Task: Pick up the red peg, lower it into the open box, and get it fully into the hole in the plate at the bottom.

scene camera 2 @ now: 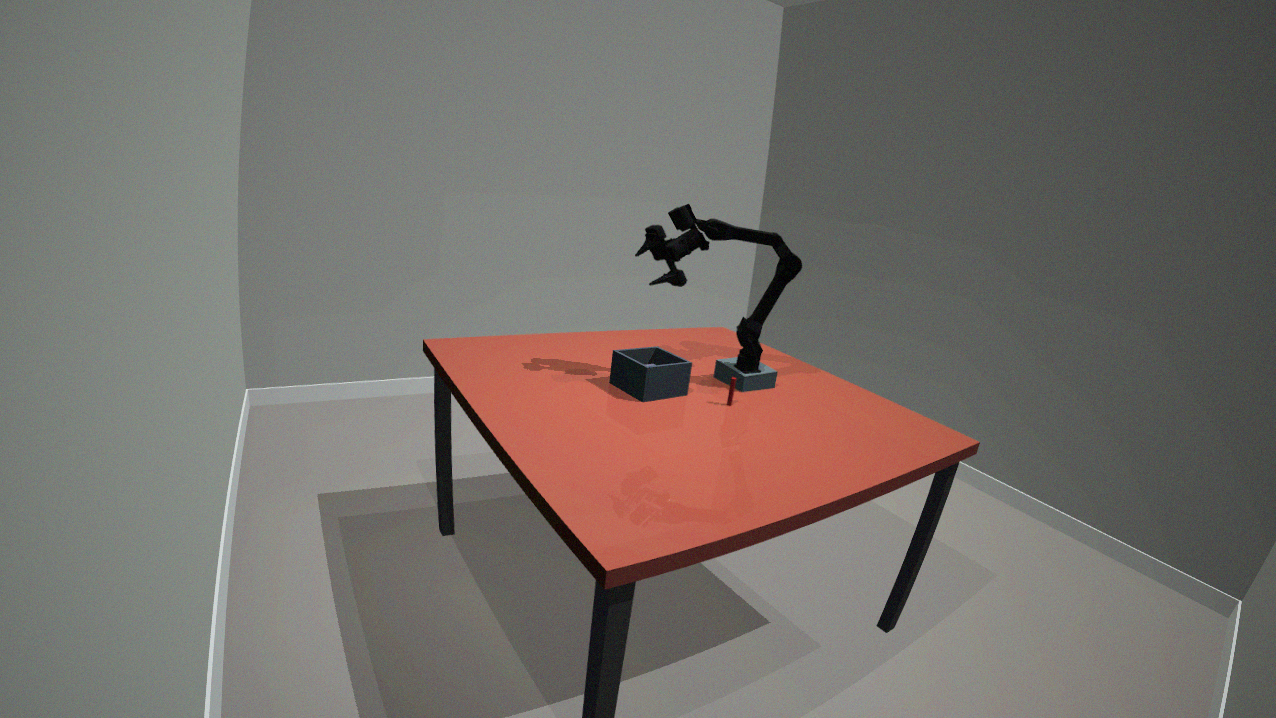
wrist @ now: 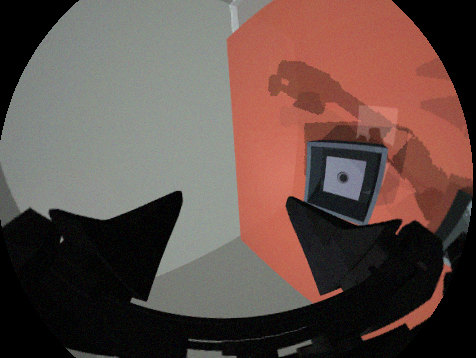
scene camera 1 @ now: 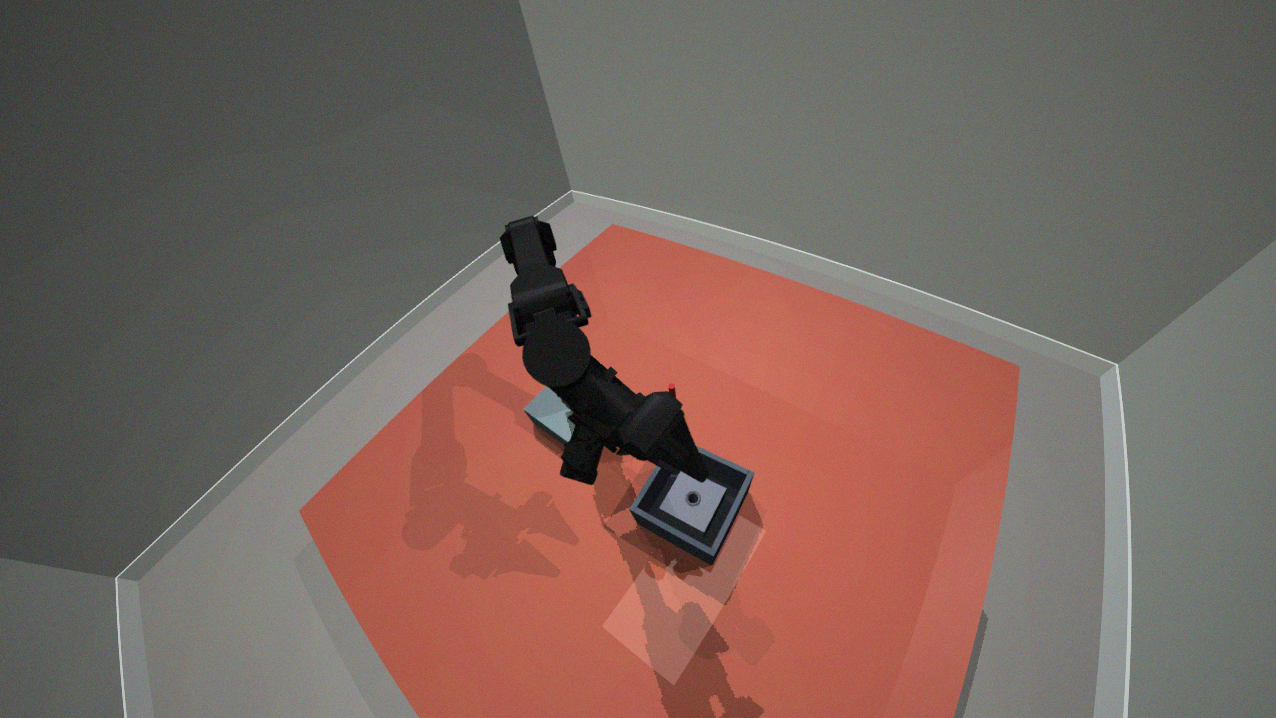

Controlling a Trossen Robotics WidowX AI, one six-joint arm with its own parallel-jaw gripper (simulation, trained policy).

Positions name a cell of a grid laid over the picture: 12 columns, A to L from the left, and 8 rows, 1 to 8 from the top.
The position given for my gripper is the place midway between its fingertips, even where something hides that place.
Note:
In view: my gripper (scene camera 1: G6), a dark box (scene camera 1: G6) and a plate (scene camera 1: G6).
The dark box also shows in scene camera 2 (scene camera 2: G5) and in the wrist view (wrist: J5). The plate also shows in the wrist view (wrist: I4). My gripper also shows in scene camera 2 (scene camera 2: G4) and in the wrist view (wrist: F5).

